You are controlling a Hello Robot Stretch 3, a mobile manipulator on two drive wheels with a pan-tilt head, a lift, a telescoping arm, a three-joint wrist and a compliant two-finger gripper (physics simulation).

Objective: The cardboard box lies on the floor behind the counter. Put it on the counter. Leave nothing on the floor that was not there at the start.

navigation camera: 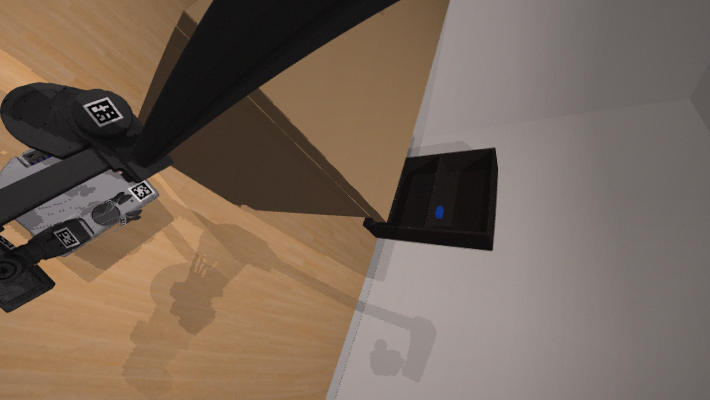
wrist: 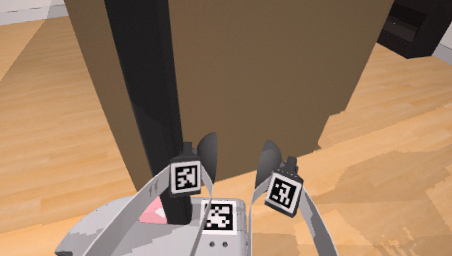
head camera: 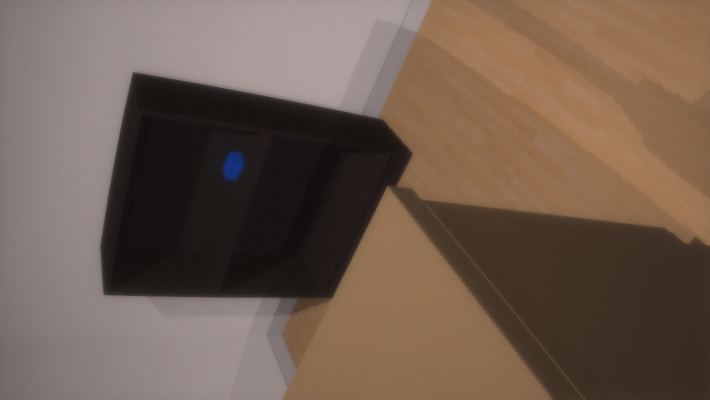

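Seen in the pictures: gripper, fingertip midpoint: point(navigation camera: 135, 203); robot's base at its link origin: point(navigation camera: 106, 211).
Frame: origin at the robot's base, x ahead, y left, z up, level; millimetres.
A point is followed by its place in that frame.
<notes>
The counter, a large tan block, shows its top and a shaded side in the head view point(head camera: 410, 300) and the navigation view point(navigation camera: 360, 110). Its brown side fills the upper middle of the wrist view point(wrist: 275, 75). My gripper point(wrist: 239, 154) @[z 380, x 12, y 79 mm] point(navigation camera: 128, 207) @[z 380, x 12, y 79 mm] is open, with no object between its fingertips. It hangs above my base, with the counter's side beyond the fingers in the wrist view. The cardboard box does not show in these views, and the floor behind the counter is largely hidden by the counter.
A black open shelf unit point(head camera: 250, 102) @[z 637, x 1346, y 1293 mm] point(navigation camera: 430, 234) @[z 631, x 1231, y 1251 mm] point(wrist: 436, 30) with a small blue object point(head camera: 233, 166) @[z 648, x 1199, y 1490 mm] point(navigation camera: 439, 212) @[z 649, x 1199, y 1486 mm] inside stands against the wall, past a counter corner. My black mast point(wrist: 145, 75) rises from my base point(wrist: 150, 237) point(navigation camera: 70, 197) @[z 160, x -95, y -36 mm], close to the counter. Shadows lie on the wood floor.
</notes>
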